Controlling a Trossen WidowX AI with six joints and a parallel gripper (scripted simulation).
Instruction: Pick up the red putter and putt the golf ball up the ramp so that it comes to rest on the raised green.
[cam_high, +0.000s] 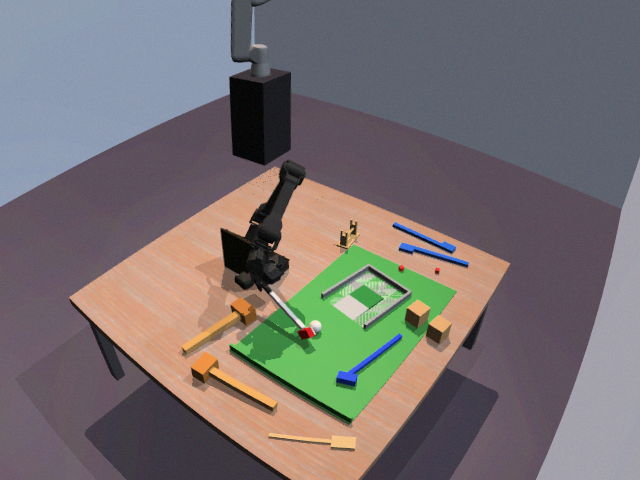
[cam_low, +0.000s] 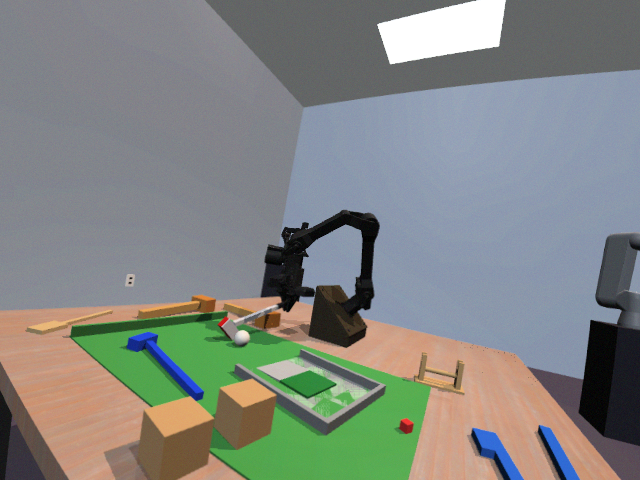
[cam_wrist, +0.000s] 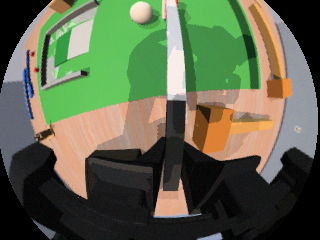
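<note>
Now: gripper tip 11 cm short of the red putter and 2 cm to the left of it. Round my gripper tip: white golf ball (22 cm ahead, 5 cm below); green mat (30 cm ahead, 11 cm to the left, 7 cm below); blue putter (45 cm ahead, 6 cm below, 2 cm to the right).
</note>
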